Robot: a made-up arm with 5 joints.
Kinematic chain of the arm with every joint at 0, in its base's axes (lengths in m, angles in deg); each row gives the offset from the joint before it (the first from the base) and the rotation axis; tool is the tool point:
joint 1: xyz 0 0 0.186 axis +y
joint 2: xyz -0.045 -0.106 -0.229 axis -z
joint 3: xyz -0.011 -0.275 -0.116 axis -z
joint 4: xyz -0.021 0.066 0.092 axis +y
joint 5: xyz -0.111 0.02 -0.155 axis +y
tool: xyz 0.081 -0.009 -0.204
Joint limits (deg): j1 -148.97..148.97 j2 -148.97..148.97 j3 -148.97..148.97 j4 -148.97..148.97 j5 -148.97..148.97
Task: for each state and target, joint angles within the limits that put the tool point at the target. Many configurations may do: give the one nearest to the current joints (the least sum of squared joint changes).
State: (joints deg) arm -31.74 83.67 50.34 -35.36 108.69
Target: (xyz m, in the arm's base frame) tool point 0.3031 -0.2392 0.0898
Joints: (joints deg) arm -66.76 84.11 102.15 8.77 122.26
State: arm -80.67 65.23 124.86 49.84 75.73
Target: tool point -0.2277 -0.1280 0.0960
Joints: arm -49.00 112.05 98.40 104.57 98.88
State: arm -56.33 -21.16 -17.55 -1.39 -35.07
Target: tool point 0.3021 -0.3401 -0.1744
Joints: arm -44.77 -19.50 -31.43 30.62 -59.75
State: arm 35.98 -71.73 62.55 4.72 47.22
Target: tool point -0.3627 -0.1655 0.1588
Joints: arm 48.62 -72.28 66.65 43.12 68.57
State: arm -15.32 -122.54 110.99 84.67 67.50
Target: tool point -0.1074 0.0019 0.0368
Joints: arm -36.12 -112.78 103.03 78.20 66.24
